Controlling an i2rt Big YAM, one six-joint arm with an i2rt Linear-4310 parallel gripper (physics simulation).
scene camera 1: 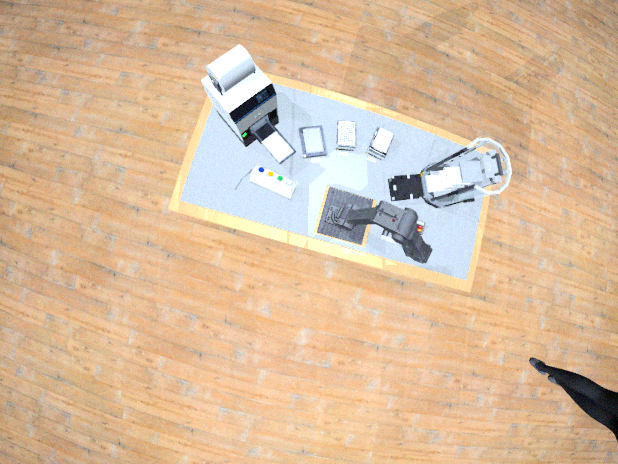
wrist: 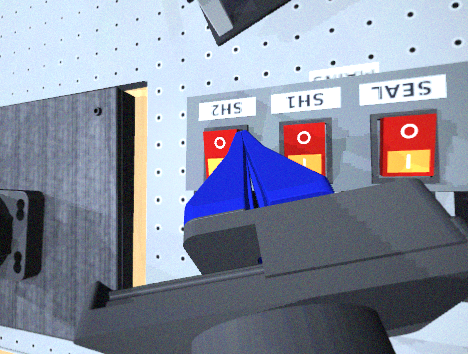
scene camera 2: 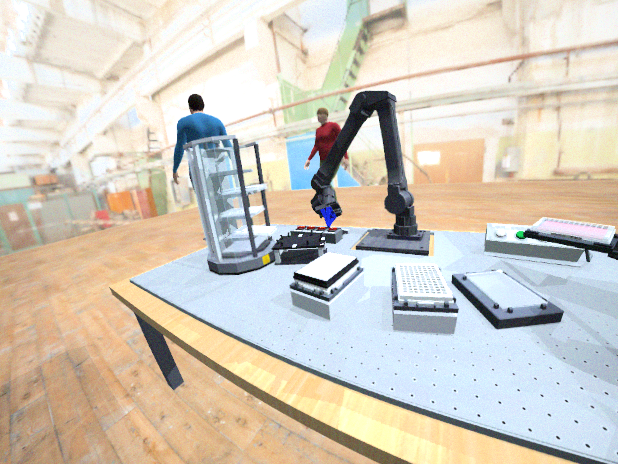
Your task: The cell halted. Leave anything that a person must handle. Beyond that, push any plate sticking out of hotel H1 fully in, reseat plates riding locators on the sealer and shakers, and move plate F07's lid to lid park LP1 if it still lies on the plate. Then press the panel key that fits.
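Places are measured from the arm's base along level axes (x up, y left, z back), in millimetres.
Pixels of known places: gripper, fingertip midpoint: [wrist: 242, 139] [scene camera 2: 328, 226]; arm's base at its link origin: [scene camera 1: 338, 217] [wrist: 2, 229] [scene camera 2: 405, 236].
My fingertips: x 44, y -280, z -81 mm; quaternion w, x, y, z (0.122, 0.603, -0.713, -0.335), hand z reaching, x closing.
Ahead of a thing's pixels: the offset from my fingertips to its top centre. "pt": to the spot under its first point.
My gripper [scene camera 2: 328, 226] [wrist: 242, 139] is shut and empty, its blue tips over the right edge of the SH2 rocker switch @[pt dx -3, dy +16, dz +1 mm] [wrist: 219, 142] in the wrist view. The SH1 switch @[pt dx -3, dy -34, dz -2 mm] [wrist: 304, 136] and SEAL switch @[pt dx -3, dy -84, dz -2 mm] [wrist: 409, 131] are beside it. Hotel H1 @[dx +364, dy -198, dz -270 mm] [scene camera 1: 470, 172] [scene camera 2: 246, 220] holds several white plates; seating is unclear. A white-topped plate @[dx +27, dy +194, dz -358 mm] [scene camera 1: 383, 139] [scene camera 2: 327, 268] and a perforated plate @[dx +14, dy +377, dz -331 mm] [scene camera 1: 346, 131] [scene camera 2: 423, 281] sit on grey shakers. The sealer @[dx +400, dy +887, dz -268 mm] [scene camera 1: 245, 107] has a plate @[dx +77, dy +667, dz -124 mm] [scene camera 1: 278, 147] [scene camera 2: 575, 229] on its extended tray. The key panel @[dx +28, dy +639, dz +22 mm] [scene camera 1: 270, 184] [scene camera 2: 530, 249] has blue, yellow, green and white keys.
A dark-framed nest @[dx -22, dy +526, dz -249 mm] [scene camera 1: 302, 145] [scene camera 2: 530, 320] with a clear flat piece lies between sealer and shakers. A black nest @[dx +20, dy -6, dz -181 mm] [scene camera 1: 406, 187] [scene camera 2: 300, 242] adjoins the hotel. The arm's base plate [scene camera 1: 345, 235] [scene camera 2: 390, 246] [wrist: 60, 150] is beside the switch box @[dx -3, dy -61, dz +38 mm] [wrist: 350, 125]. Two people stand behind the table in scene camera 2.
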